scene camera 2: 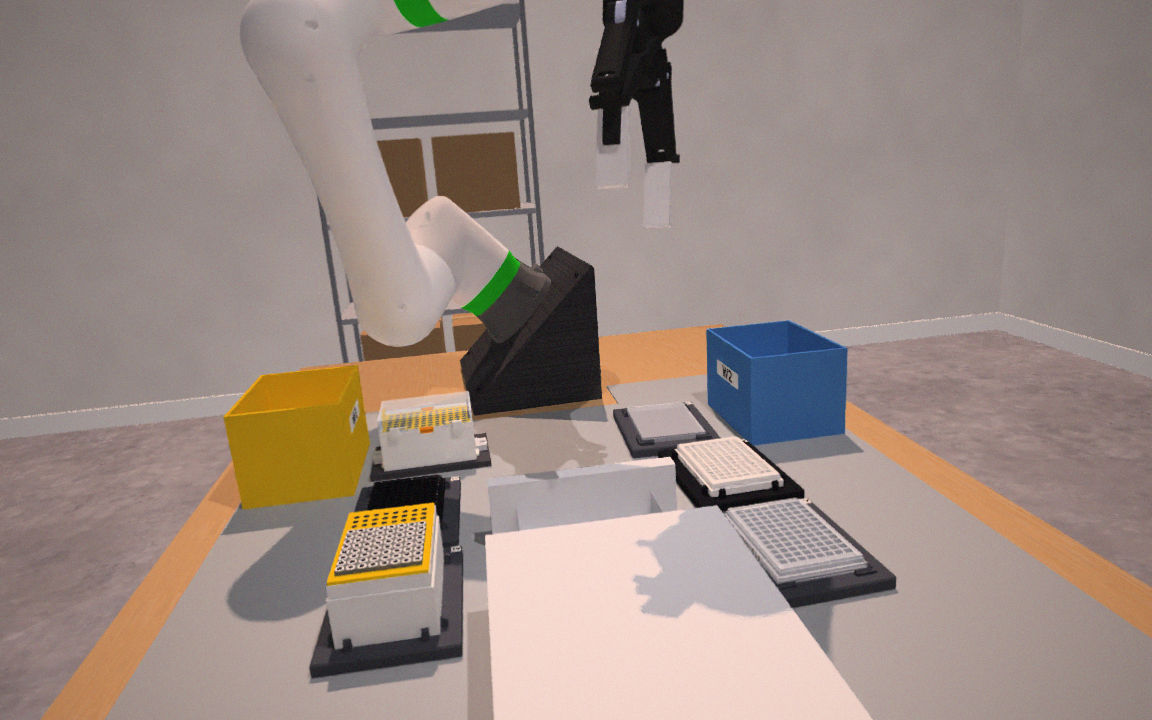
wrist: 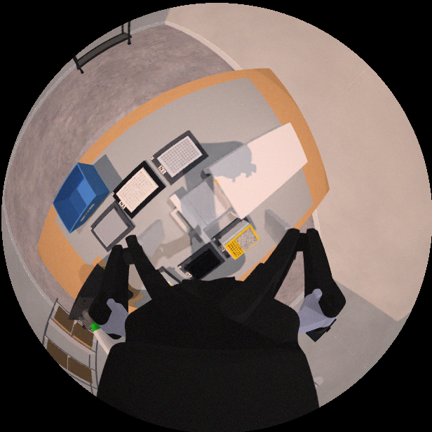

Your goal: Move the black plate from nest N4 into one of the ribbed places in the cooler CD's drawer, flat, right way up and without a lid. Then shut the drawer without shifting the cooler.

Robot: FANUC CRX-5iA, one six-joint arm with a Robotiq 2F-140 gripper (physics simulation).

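Frame: origin at the arm's base, x ahead, y left, z up, level; centimetres.
Where they show: gripper, fingertip midpoint: (scene camera 2: 636, 208); arm's base at its link origin: (scene camera 2: 523, 310).
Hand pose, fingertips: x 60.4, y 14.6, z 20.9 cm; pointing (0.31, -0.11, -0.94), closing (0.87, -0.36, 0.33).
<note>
Things, the pixels of their top centre, and the offset from my fingertips.
- black plate at its top centre: (scene camera 2: 403, 500) dx -7.6, dy -26.9, dz -30.9 cm
- tall yellow-topped tip box at its top centre: (scene camera 2: 384, 534) dx +9.9, dy -24.5, dz -25.8 cm
- yellow bin at its top centre: (scene camera 2: 297, 388) dx -23.4, dy -42.6, dz -21.5 cm
- blue bin at its top centre: (scene camera 2: 771, 337) dx -31.4, dy +21.6, dz -21.5 cm
- grey plate at its top centre: (scene camera 2: 790, 530) dx +5.6, dy +12.9, dz -30.9 cm
- white plate at its top centre: (scene camera 2: 725, 458) dx -12.4, dy +10.6, dz -30.9 cm
The black plate (scene camera 2: 406, 490) (wrist: 201, 262) lies flat in its dark nest (scene camera 2: 451, 502) on the left side of the table, between two tip boxes in scene camera 2. The white cooler (scene camera 2: 586, 636) (wrist: 272, 170) stands at the front centre. Its drawer (scene camera 2: 581, 499) (wrist: 202, 202) is pulled out towards the robot base; the ribbed places cannot be made out clearly. My gripper (scene camera 2: 634, 196) (wrist: 212, 223) is open and empty, high above the table, well apart from the plate and drawer.
A tall yellow-topped tip box (scene camera 2: 386, 585) (wrist: 242, 241) stands beside the cooler; another tip box (scene camera 2: 427, 437) is farther back. A yellow bin (scene camera 2: 297, 458) stands left. Opposite are a blue bin (scene camera 2: 794, 394) (wrist: 80, 197) and nests with a grey plate (scene camera 2: 794, 539) and white plate (scene camera 2: 728, 465).
</note>
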